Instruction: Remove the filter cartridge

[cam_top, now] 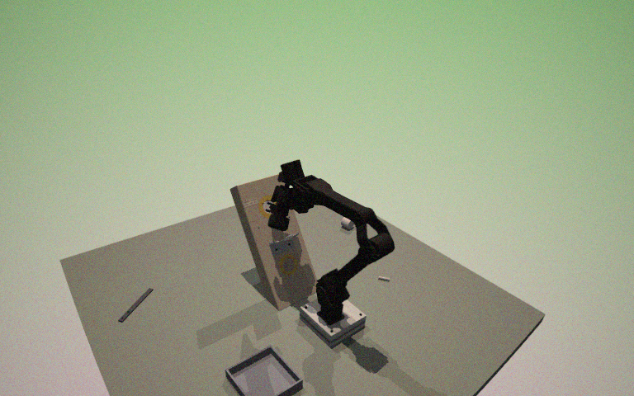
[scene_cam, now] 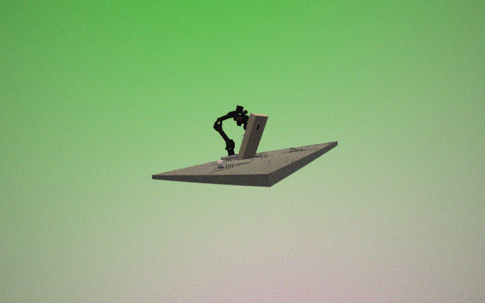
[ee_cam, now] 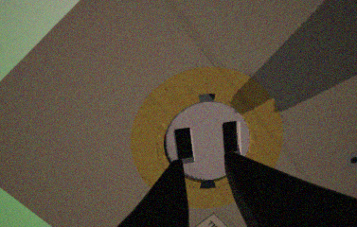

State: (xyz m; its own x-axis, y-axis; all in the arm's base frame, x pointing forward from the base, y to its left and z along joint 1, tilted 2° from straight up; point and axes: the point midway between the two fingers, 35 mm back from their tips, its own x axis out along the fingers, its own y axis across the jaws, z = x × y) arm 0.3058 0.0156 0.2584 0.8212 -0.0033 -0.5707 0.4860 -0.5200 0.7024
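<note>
Now: gripper tip 20 mm short of the round white filter cartridge and 20 mm above it. Also, from my gripper tip: grey tray (390 mm behind, 280 mm to the left, 280 mm below).
</note>
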